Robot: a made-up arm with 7 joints. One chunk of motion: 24 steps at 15 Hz.
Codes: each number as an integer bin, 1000 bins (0 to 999) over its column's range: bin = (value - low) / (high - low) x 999, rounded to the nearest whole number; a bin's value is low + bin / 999 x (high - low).
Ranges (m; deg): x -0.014..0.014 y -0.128..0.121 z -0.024..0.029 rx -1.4..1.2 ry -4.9..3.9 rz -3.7..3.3
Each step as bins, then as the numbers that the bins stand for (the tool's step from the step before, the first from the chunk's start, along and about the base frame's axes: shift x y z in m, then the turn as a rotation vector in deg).
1 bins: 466 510 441 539 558 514
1 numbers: -0.00094 -0.00088 -0.00060 0.003 0.015 -0.098
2 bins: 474 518 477 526 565 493
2 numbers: -0.00071 0.00111 0.00131 -0.031 0.077 -0.246
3 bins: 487 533 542 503 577 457
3 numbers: -0.00035 0.00485 0.00475 -0.091 0.183 -0.498
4 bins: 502 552 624 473 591 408
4 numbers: 0.00007 0.00959 0.00911 -0.169 0.306 -0.841
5 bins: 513 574 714 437 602 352
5 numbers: 0.00038 0.01507 0.01388 -0.263 0.403 -1.234
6 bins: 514 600 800 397 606 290
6 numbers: 0.00041 0.02155 0.01844 -0.367 0.438 -1.668
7 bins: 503 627 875 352 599 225
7 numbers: 0.00010 0.02828 0.02242 -0.484 0.376 -2.123
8 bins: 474 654 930 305 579 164
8 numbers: -0.00071 0.03501 0.02534 -0.606 0.200 -2.551
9 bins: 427 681 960 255 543 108
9 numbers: -0.00203 0.04174 0.02693 -0.736 -0.117 -2.943
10 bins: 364 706 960 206 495 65
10 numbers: -0.00380 0.04797 0.02693 -0.864 -0.540 -3.245
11 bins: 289 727 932 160 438 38
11 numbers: -0.00590 0.05320 0.02545 -0.984 -1.042 -3.434
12 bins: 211 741 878 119 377 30
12 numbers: -0.00809 0.05669 0.02258 -1.090 -1.579 -3.490
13 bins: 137 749 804 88 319 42
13 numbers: -0.01016 0.05869 0.01865 -1.171 -2.090 -3.406
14 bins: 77 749 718 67 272 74
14 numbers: -0.01184 0.05869 0.01409 -1.226 -2.504 -3.181
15 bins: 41 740 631 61 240 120
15 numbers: -0.01285 0.05644 0.00948 -1.241 -2.786 -2.859
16 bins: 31 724 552 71 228 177
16 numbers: -0.01313 0.05246 0.00529 -1.215 -2.892 -2.460
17 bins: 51 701 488 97 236 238
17 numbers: -0.01257 0.04672 0.00189 -1.148 -2.821 -2.032
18 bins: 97 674 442 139 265 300
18 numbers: -0.01128 0.03999 -0.00055 -1.038 -2.566 -1.598
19 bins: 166 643 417 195 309 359
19 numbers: -0.00935 0.03227 -0.00188 -0.892 -2.178 -1.184
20 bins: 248 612 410 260 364 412
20 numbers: -0.00705 0.02454 -0.00225 -0.723 -1.694 -0.813
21 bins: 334 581 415 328 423 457
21 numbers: -0.00464 0.01681 -0.00198 -0.546 -1.174 -0.498
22 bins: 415 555 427 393 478 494
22 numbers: -0.00237 0.01033 -0.00135 -0.377 -0.689 -0.239
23 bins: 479 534 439 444 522 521
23 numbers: -0.00057 0.00510 -0.00071 -0.244 -0.302 -0.049
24 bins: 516 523 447 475 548 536
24 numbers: 0.00046 0.00236 -0.00029 -0.164 -0.073 0.056
